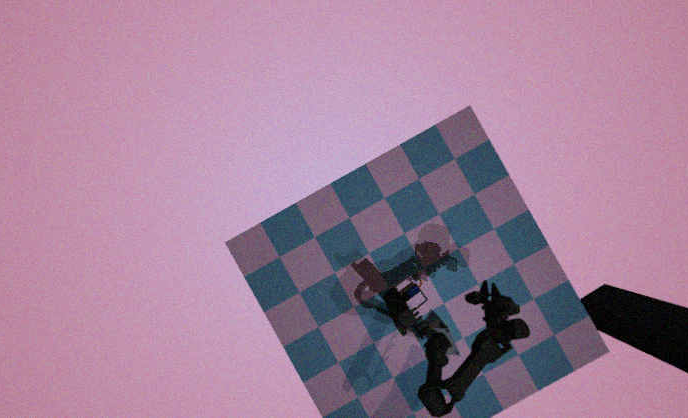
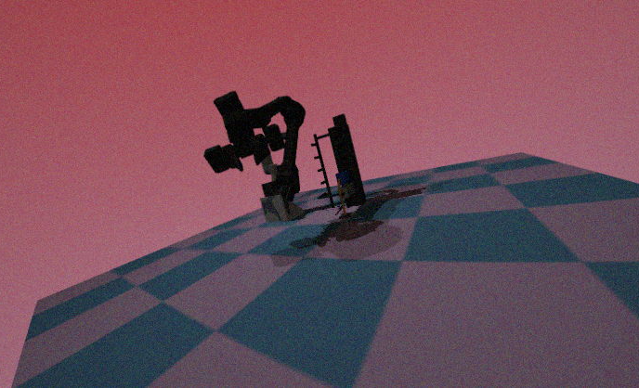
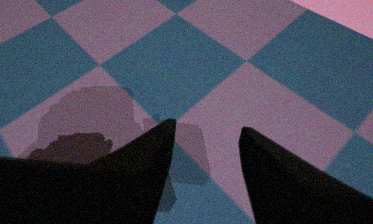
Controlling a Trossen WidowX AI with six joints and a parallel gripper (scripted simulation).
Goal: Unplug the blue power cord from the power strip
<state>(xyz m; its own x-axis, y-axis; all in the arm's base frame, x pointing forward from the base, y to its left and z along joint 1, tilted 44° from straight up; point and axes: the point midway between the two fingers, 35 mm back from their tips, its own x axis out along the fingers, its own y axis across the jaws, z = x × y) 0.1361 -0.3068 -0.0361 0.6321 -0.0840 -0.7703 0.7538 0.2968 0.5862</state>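
My gripper tip is now 8 cm short of the blue plug, 28 cm to the right of it and 8 cm above it. Round my gripper tip: power strip (8 cm ahead, 35 cm to the left, 6 cm below).
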